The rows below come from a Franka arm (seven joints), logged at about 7 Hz.
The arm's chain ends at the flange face. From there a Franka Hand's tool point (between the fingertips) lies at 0.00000 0.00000 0.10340 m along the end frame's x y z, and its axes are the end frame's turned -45 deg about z.
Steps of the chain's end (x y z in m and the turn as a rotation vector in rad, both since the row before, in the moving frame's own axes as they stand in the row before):
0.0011, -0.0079, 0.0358, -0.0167, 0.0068, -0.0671
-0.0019, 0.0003, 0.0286, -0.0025, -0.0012, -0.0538
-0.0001, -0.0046, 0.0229, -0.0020, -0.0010, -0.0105
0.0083, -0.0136, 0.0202, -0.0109, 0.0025, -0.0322
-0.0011, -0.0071, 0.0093, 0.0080, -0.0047, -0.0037
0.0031, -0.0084, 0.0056, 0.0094, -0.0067, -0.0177
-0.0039, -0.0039, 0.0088, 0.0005, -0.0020, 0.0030
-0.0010, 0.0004, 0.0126, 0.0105, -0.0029, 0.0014
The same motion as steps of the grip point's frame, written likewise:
0.0057, -0.0031, 0.0358, -0.0166, -0.0070, -0.0671
-0.0018, -0.0010, 0.0286, -0.0009, -0.0026, -0.0538
0.0030, -0.0032, 0.0229, -0.0007, -0.0021, -0.0105
0.0149, -0.0028, 0.0202, -0.0095, -0.0059, -0.0322
0.0045, -0.0067, 0.0093, 0.0090, 0.0023, -0.0037
0.0083, -0.0049, 0.0056, 0.0114, 0.0019, -0.0177
-0.0001, -0.0057, 0.0088, 0.0018, -0.0011, 0.0030
-0.0004, -0.0014, 0.0126, 0.0095, 0.0054, 0.0014

